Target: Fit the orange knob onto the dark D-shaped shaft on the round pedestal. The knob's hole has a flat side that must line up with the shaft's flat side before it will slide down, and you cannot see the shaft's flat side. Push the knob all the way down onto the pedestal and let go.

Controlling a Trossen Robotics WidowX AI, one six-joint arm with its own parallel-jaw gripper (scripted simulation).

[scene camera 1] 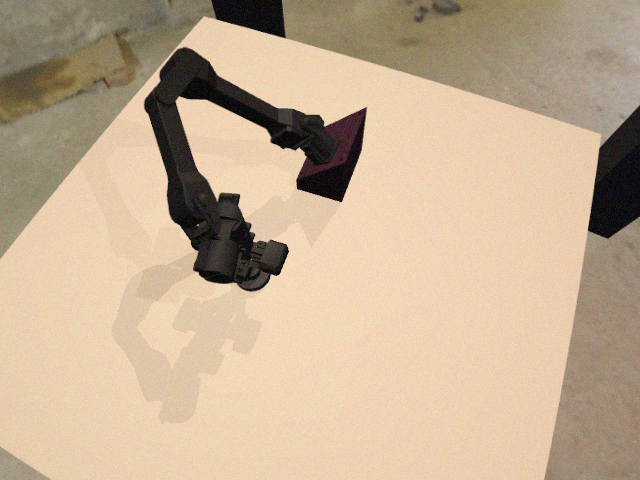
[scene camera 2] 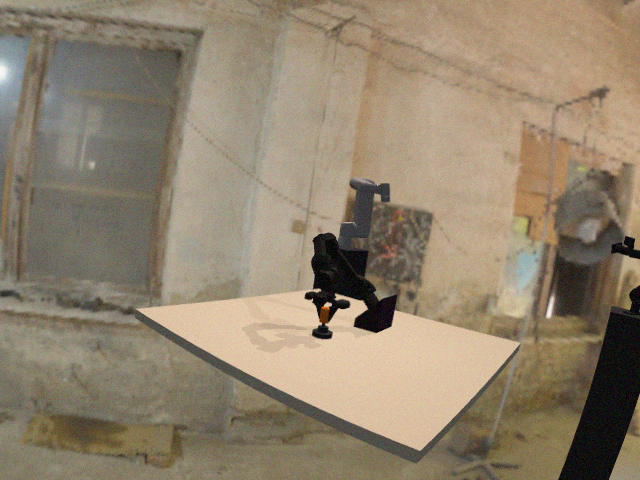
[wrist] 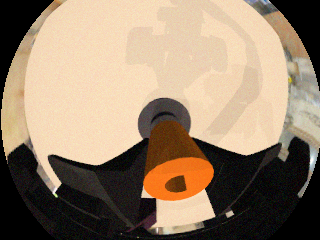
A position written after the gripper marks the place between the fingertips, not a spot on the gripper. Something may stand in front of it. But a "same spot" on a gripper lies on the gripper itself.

Labels:
gripper: scene camera 1; scene camera 2; wrist 169,141
same spot on gripper: [scene camera 2: 327,294] = [scene camera 1: 237,262]

